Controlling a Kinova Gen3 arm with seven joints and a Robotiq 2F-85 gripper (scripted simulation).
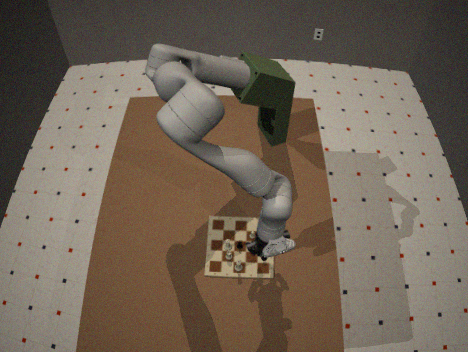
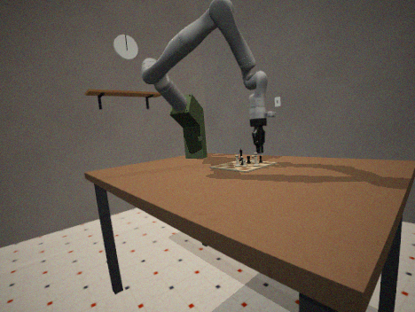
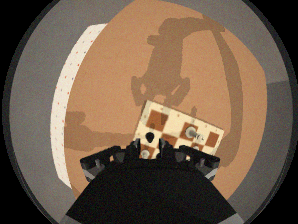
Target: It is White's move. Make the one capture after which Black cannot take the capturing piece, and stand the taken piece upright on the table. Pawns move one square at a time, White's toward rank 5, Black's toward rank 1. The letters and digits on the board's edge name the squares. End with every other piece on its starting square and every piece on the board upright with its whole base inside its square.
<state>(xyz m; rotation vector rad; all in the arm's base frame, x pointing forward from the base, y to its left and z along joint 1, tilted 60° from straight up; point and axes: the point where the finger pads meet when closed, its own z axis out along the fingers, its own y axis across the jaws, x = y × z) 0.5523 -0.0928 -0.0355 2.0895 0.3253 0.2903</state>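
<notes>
The chessboard lies 60 mm behind my hand, 70 mm to the right of it and 60 mm below it. Also, from my hand: tall black piece 110 mm behind, 20 mm to the left, 30 mm below.
</notes>
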